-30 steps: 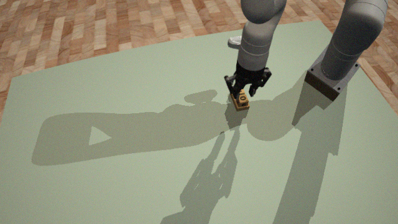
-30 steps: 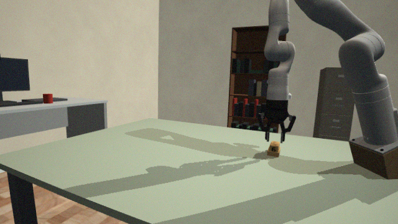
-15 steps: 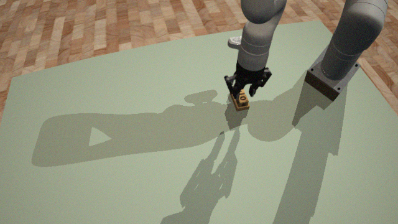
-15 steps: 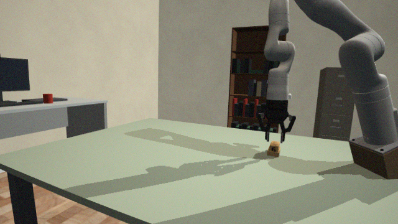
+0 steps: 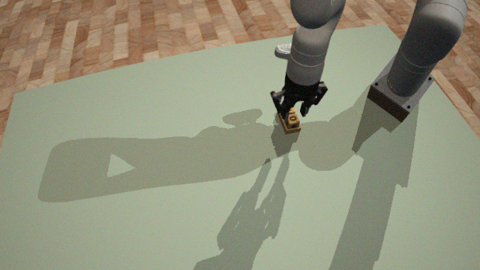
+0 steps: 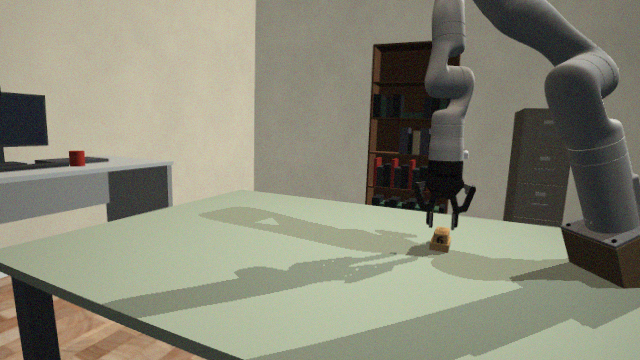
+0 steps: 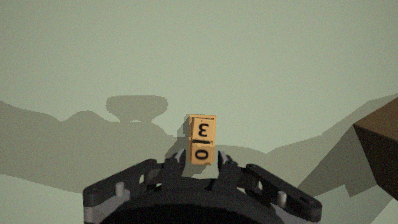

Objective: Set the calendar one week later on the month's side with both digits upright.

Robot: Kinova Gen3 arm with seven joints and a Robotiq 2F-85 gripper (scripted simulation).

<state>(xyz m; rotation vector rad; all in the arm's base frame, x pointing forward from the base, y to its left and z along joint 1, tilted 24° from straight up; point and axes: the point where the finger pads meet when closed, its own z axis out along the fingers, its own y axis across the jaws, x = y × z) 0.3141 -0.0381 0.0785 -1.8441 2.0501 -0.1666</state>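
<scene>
Now: hand 40 mm above the cube and 30 mm to the left of it. Round my hand: wooden tray: 60 mm below, 20 mm to the right.
</scene>
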